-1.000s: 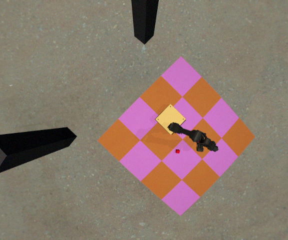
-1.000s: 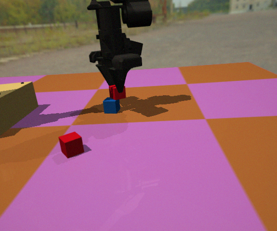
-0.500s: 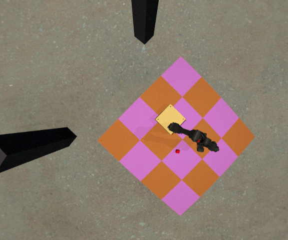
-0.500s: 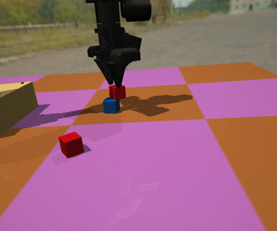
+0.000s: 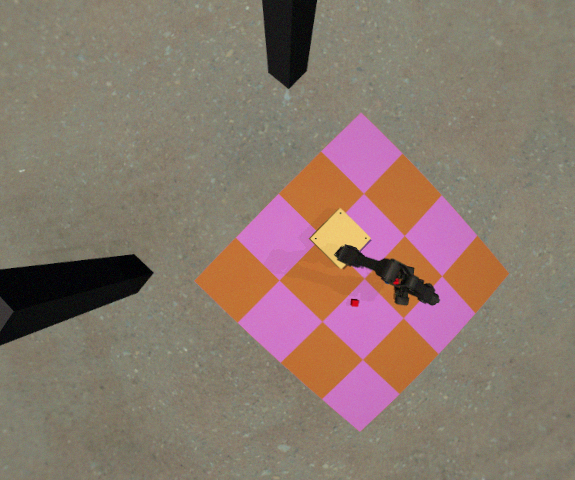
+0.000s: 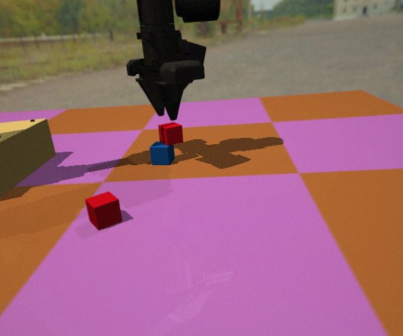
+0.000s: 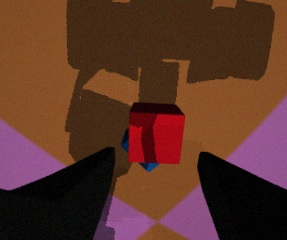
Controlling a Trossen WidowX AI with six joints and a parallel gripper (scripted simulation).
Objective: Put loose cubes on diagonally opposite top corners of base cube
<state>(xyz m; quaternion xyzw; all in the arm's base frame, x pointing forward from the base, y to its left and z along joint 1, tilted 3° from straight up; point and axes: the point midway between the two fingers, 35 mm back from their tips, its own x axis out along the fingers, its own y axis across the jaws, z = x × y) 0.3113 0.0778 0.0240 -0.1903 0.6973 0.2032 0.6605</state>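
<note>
Now: gripper tip 20 mm past the blue base cube, 10 mm to the left of it and 60 mm above it.
</note>
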